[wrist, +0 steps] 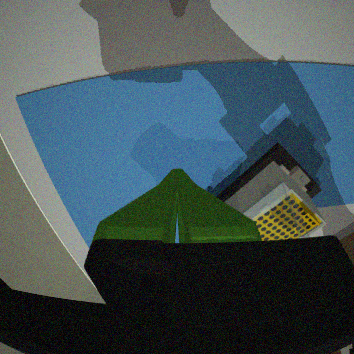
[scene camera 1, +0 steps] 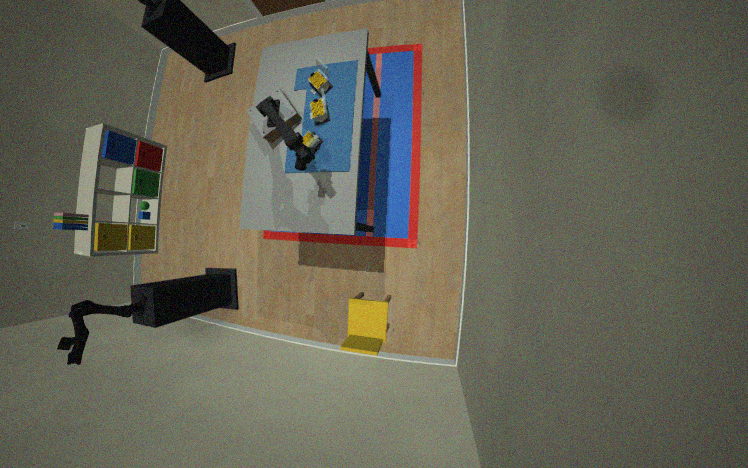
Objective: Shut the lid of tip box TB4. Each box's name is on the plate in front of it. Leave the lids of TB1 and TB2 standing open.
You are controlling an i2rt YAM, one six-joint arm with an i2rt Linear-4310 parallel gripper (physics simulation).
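Places are measured from the arm's base along level axes (x ahead, y left, z up), in centimetres.
Pixels of known places: gripper, between the fingertips: (wrist: 176, 177) (scene camera 1: 314, 158).
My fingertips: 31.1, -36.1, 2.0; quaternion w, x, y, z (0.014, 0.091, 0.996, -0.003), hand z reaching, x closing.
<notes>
Ahead of a thing's pixels: the offset from my fingertips to its top centre, as dx, dy, dz. "spot": to the spot under its first point. Level surfaces: height alone.
Three tip boxes with yellow perforated racks stand on the blue mat @[dz -10.6] (scene camera 1: 336, 149) (wrist: 75, 150) in the scene view: a far one @[-1.5, +56.3, -3.1] (scene camera 1: 318, 81), a middle one @[-1.1, +35.3, -3.1] (scene camera 1: 318, 109) and a near one @[spot: -0.2, +10.2, +4.0] (scene camera 1: 311, 139). Their name plates are too small to read, so I cannot tell which is TB4. The yellow tops show, and the lid positions are unclear. In the wrist view, a box @[-3.8, +8.4, +4.8] (wrist: 287, 217) with a grey body and dark edge lies right of the fingers, partly hidden by the gripper housing. My gripper (scene camera 1: 301, 164) (wrist: 176, 177) is shut and empty, with green fingertips, above the mat beside the near box.
A white-topped block with brown sides (scene camera 1: 292, 120) stands on the grey table @[dz -10.9] (scene camera 1: 297, 206) near the arm's base. Two black pedestals (scene camera 1: 184, 38) (scene camera 1: 182, 298), a shelf unit (scene camera 1: 87, 187) and a yellow chair (scene camera 1: 367, 320) stand off the table. The arm's shadow crosses mat and table.
</notes>
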